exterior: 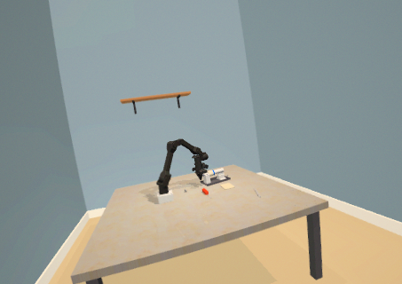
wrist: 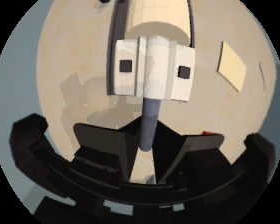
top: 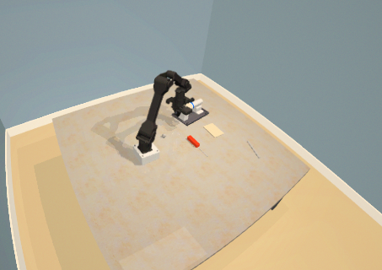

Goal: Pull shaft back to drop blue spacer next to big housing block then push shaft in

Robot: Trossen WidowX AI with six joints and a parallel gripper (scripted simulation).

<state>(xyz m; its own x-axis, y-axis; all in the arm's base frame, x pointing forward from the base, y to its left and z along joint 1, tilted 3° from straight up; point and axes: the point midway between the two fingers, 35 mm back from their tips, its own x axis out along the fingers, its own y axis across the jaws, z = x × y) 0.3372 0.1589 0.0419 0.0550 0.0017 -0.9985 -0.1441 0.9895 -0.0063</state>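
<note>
Right now the grey-blue shaft is 80 mm ahead of my gripper tip, 30 mm above it and 10 mm to the left of it. Round my gripper tip: cream cylinder (80 mm ahead, 30 mm above, 10 mm to the left); then tan card (190 mm to the right, 160 mm ahead, 40 mm below); then blue spacer (120 mm ahead, 30 mm above, 20 mm to the left).
</note>
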